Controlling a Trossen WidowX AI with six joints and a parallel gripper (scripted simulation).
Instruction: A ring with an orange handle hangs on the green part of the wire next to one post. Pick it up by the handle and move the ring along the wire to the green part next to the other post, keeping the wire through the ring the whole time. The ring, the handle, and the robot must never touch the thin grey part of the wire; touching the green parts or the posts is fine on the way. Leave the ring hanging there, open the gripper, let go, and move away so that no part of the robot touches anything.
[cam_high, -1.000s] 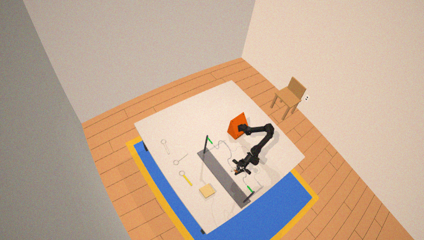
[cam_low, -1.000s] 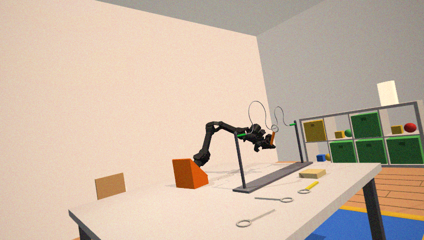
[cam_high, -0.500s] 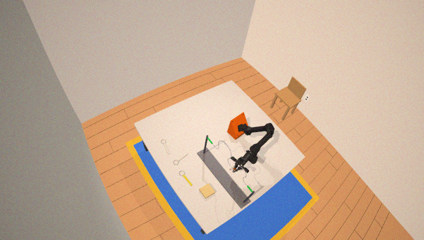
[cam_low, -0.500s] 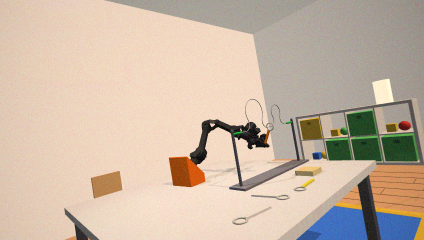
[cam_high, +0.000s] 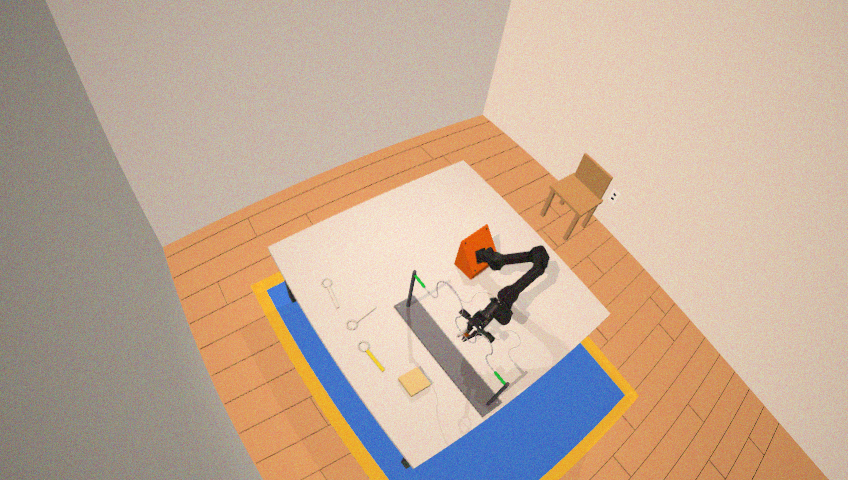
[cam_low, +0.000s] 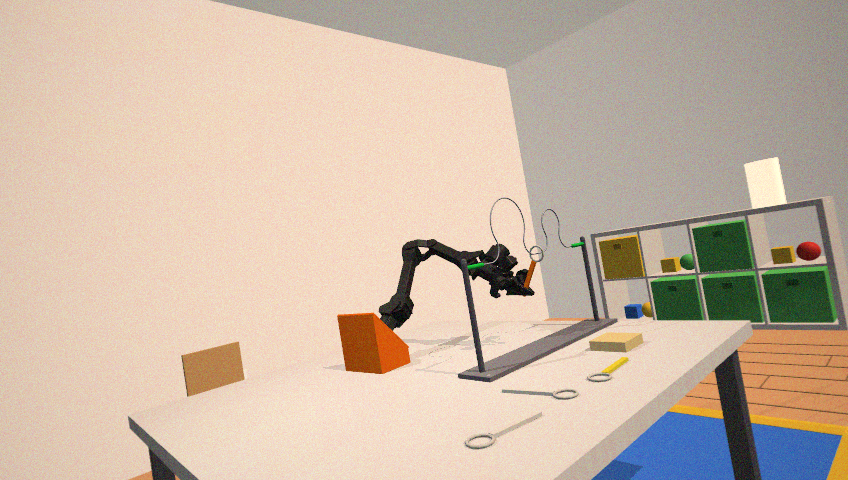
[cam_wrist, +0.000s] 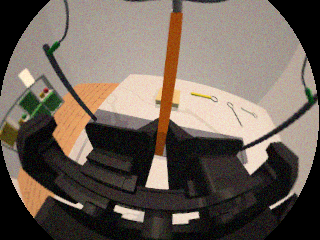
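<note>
My gripper tip is 9 cm below the ring with orange handle and 1 cm short of it. From my gripper tip the other things lie so: tan block (23 cm ahead, 14 cm below, 2 cm to the left); yellow-handled ring (33 cm ahead, 19 cm to the right, 15 cm below).
</note>
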